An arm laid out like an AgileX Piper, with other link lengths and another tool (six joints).
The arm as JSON. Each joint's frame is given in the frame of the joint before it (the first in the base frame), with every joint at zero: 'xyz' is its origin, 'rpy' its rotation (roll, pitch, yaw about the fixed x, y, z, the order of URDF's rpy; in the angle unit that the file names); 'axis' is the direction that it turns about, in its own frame. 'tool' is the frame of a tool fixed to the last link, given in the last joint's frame.
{
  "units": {
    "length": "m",
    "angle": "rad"
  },
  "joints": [
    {
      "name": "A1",
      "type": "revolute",
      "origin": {
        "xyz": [
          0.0,
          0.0,
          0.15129
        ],
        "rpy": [
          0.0,
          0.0,
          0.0
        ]
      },
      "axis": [
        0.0,
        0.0,
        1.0
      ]
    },
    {
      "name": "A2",
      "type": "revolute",
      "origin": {
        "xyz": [
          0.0,
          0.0,
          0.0
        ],
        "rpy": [
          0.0,
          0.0,
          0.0
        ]
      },
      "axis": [
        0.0,
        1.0,
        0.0
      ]
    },
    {
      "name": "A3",
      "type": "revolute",
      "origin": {
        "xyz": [
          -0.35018,
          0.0,
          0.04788
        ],
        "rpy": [
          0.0,
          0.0,
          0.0
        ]
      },
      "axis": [
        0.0,
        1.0,
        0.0
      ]
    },
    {
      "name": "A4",
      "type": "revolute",
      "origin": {
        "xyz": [
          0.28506,
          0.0,
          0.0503
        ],
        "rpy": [
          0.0,
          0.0,
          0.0
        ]
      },
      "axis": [
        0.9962,
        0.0,
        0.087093
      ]
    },
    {
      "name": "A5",
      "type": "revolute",
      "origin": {
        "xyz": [
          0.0,
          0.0,
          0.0
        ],
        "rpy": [
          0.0,
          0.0,
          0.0
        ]
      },
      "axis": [
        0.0,
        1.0,
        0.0
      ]
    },
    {
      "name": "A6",
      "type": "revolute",
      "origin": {
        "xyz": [
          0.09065,
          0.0,
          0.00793
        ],
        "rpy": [
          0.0,
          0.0,
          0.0
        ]
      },
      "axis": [
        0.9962,
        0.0,
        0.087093
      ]
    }
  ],
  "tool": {
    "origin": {
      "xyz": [
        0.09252,
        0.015,
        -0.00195
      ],
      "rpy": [
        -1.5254,
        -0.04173,
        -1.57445
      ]
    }
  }
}
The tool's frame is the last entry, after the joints.
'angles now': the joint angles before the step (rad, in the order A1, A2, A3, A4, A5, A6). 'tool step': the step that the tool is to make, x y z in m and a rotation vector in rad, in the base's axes. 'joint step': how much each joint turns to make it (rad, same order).
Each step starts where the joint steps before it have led.
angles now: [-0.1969 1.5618 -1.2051 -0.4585 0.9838 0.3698]
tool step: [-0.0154 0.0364 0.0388 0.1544 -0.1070 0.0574]
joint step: [0.0001 -0.1172 -0.0134 0.2252 0.0214 -0.1245]
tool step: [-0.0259 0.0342 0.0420 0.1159 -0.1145 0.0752]
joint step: [0.0000 -0.1328 -0.0001 0.1855 0.0307 -0.1055]
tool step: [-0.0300 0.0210 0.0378 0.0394 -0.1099 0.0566]
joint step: [-0.0001 -0.1246 0.0001 0.0939 0.0243 -0.0614]
